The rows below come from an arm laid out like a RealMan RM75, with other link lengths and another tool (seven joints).
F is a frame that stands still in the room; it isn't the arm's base.
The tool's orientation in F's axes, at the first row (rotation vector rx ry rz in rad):
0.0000 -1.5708 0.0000
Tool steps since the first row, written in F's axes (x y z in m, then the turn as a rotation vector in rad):
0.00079 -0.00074 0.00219 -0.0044 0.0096 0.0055
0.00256 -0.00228 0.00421 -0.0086 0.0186 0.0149
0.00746 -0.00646 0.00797 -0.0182 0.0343 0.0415
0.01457 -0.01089 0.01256 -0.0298 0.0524 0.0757
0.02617 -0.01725 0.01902 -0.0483 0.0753 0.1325
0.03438 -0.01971 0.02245 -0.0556 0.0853 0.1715
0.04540 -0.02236 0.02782 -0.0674 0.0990 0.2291
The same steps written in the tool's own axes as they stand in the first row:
0.00219 -0.00074 -0.00079 0.0055 0.0096 0.0044
0.00421 -0.00228 -0.00256 0.0149 0.0186 0.0086
0.00797 -0.00646 -0.00746 0.0415 0.0343 0.0182
0.01256 -0.01089 -0.01457 0.0757 0.0524 0.0298
0.01902 -0.01725 -0.02617 0.1325 0.0753 0.0483
0.02245 -0.01971 -0.03438 0.1715 0.0853 0.0556
0.02782 -0.02236 -0.04540 0.2291 0.0990 0.0674

